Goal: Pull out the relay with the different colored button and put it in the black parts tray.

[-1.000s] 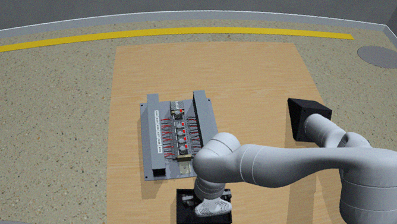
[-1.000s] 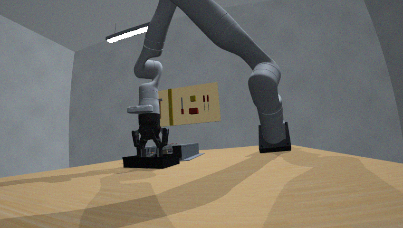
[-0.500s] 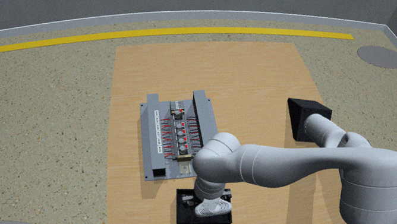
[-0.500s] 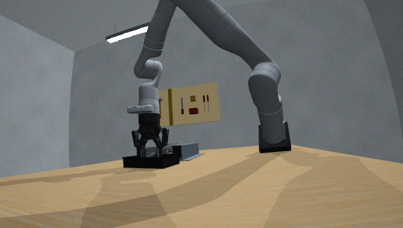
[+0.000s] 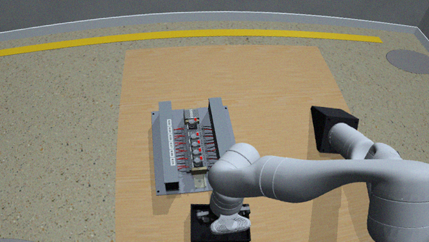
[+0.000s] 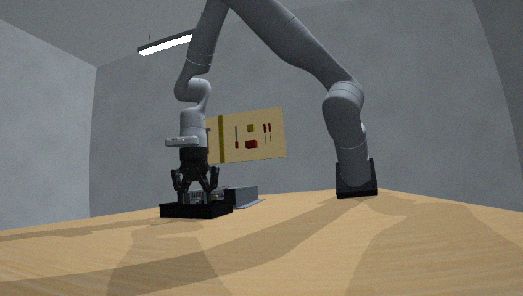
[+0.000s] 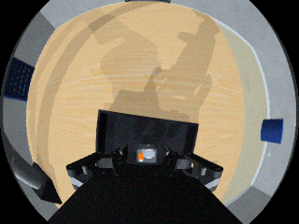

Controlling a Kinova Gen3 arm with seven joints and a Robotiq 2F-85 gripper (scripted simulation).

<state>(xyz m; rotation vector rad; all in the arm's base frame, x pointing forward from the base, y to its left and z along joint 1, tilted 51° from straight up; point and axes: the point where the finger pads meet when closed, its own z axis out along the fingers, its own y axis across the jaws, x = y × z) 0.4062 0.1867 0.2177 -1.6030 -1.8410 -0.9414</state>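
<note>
Now: hand 2 cm above the black parts tray.
</note>
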